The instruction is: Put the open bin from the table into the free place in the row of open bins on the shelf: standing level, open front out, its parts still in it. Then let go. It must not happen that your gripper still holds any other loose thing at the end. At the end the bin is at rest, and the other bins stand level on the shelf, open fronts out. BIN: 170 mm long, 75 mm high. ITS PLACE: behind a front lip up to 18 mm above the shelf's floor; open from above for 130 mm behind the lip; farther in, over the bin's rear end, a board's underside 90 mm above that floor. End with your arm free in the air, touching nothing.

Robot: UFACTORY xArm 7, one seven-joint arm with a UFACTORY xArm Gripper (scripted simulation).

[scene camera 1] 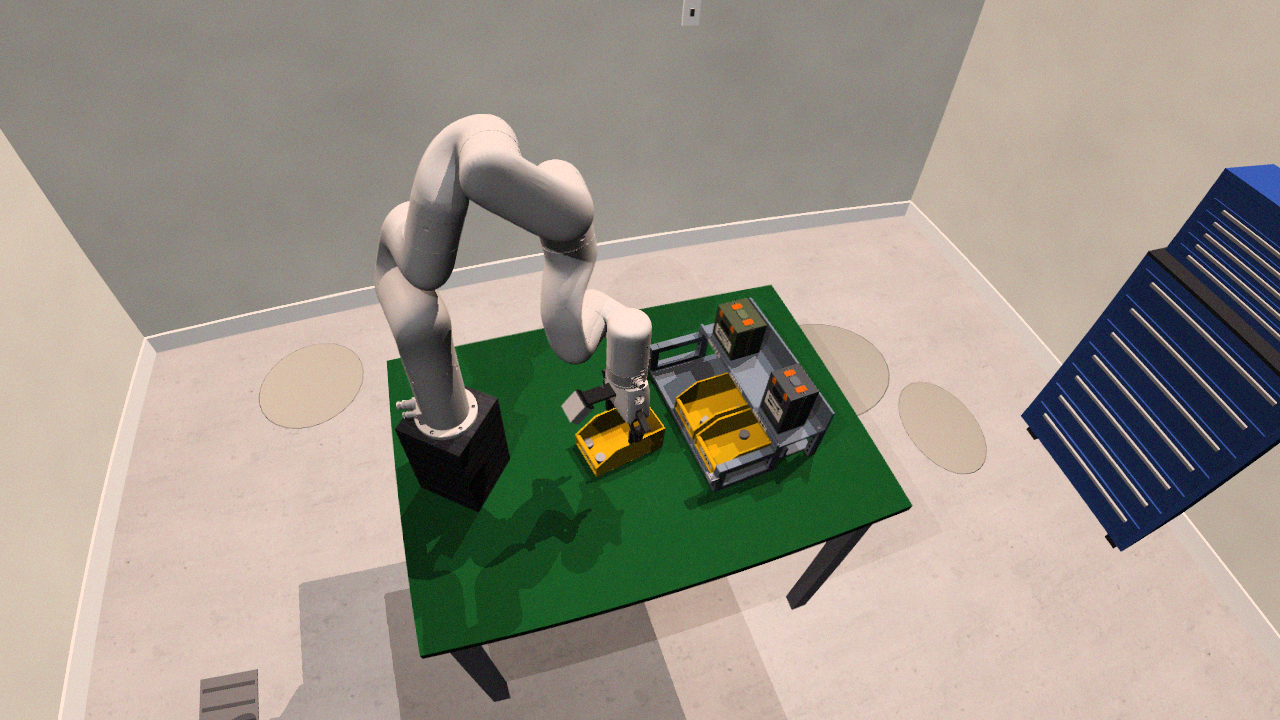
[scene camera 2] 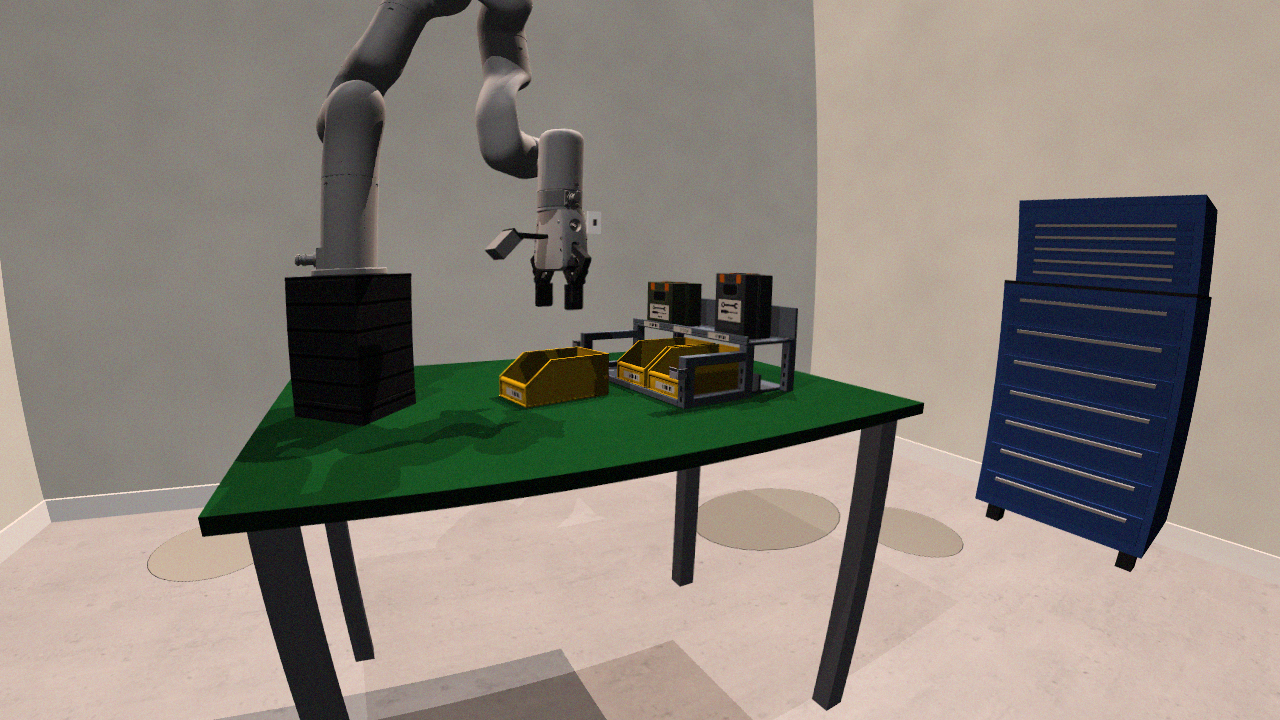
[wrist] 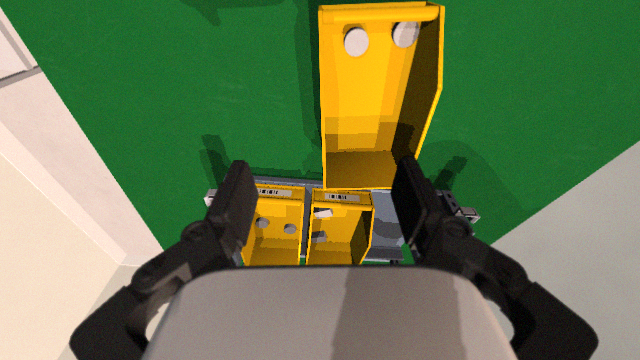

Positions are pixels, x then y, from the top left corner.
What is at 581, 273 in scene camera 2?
My gripper.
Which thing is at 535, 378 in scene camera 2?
A yellow open bin.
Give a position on a yellow open bin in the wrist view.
376, 108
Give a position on a yellow open bin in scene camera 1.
At 718, 396
